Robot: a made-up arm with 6 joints.
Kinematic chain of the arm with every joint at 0, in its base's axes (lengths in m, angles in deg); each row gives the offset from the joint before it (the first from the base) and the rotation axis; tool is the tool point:
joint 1: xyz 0 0 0.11 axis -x
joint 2: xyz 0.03 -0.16 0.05 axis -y
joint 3: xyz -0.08 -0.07 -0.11 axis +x
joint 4: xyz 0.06 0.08 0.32 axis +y
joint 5: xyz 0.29 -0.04 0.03 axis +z
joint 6: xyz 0 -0.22 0.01 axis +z
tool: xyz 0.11 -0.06 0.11
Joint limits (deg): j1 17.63..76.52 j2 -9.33..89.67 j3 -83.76..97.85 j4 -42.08..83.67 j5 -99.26..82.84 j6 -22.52..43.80
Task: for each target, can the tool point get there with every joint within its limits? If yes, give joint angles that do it. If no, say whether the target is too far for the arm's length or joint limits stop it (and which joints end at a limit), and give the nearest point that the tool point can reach.
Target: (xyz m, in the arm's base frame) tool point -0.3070 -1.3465 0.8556
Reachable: no: too far | nearest point -0.1383 -0.8638 0.7904 | short by 0.515 m
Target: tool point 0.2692 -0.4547 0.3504
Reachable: yes | joints 27.77 26.55 47.52 69.43 -44.53 15.94
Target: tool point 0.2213 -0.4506 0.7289
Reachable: yes | joints 35.08 24.61 45.18 -5.76 -30.61 35.56
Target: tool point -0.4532 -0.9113 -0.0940
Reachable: no: joint limits stop it (at a limit: joint 1, joint 2, joint 3, joint 4, joint 6) | nearest point -0.0901 -0.7503 0.0077 | short by 0.410 m
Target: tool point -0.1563 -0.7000 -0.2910
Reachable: no: joint limits stop it (at a limit: joint 1, joint 2, joint 3, joint 4, joint 6) | nearest point -0.0576 -0.7931 -0.0262 | short by 0.298 m
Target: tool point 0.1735 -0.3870 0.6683
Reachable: yes | joints 56.90 9.25 60.76 33.12 -56.90 -15.46
